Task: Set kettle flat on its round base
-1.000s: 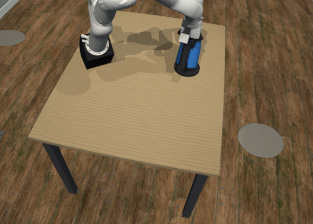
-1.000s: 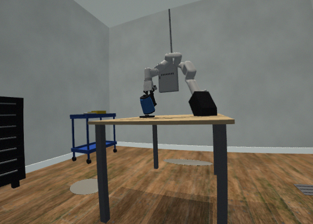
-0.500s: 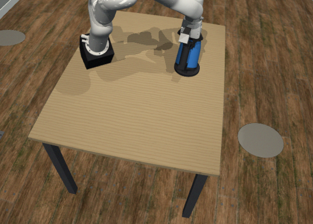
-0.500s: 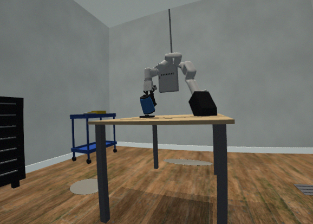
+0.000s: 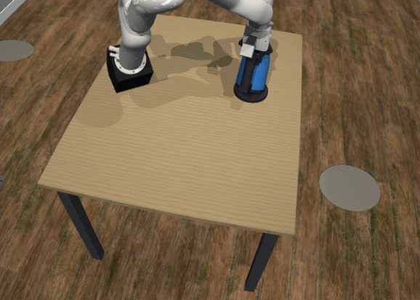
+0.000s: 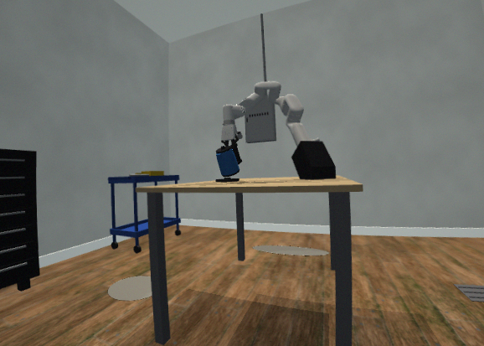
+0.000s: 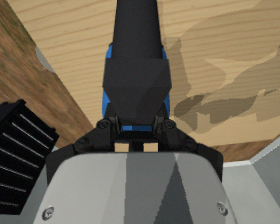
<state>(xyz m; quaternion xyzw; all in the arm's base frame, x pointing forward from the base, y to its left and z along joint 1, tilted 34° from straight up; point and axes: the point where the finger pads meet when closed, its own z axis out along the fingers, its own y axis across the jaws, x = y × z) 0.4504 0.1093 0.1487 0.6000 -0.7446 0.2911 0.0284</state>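
Right now my hand is 60 mm above the blue kettle and 10 mm to the right of it. From my hand the other things lie so: round black base (200 mm below, 40 mm to the left, 10 mm ahead).
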